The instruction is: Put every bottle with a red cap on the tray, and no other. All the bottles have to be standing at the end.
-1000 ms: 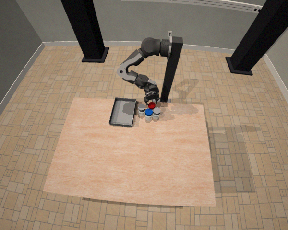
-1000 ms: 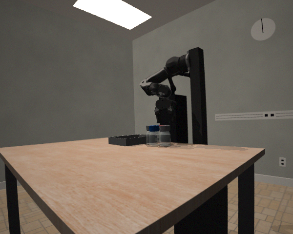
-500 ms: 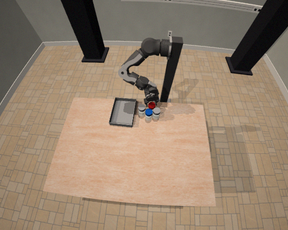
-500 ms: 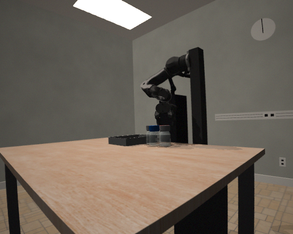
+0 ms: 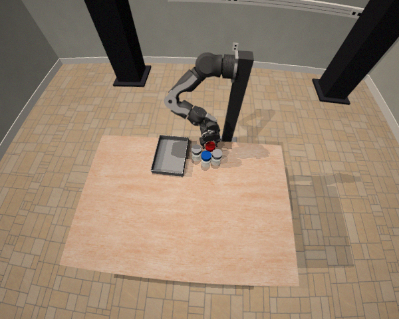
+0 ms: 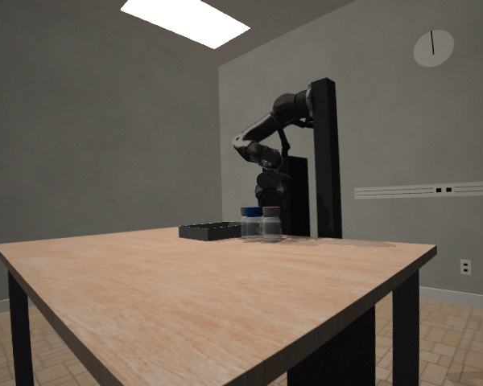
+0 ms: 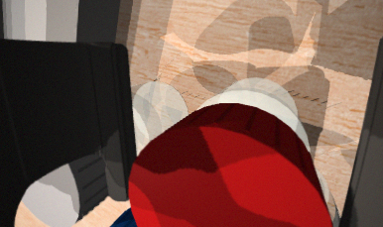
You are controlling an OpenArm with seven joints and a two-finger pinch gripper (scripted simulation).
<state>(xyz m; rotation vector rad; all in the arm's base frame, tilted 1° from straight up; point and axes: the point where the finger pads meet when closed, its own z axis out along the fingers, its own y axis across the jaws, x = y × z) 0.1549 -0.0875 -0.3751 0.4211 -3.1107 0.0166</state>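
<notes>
Now: hand 5 cm above the red-capped bottle, 2 cm short of it and 1 cm to the right of it. Round my hand: blue-capped bottle 8 cm ahead, 5 cm below, 1 cm to the right; dark grey tray 22 cm to the right, 8 cm below, 5 cm ahead.
</notes>
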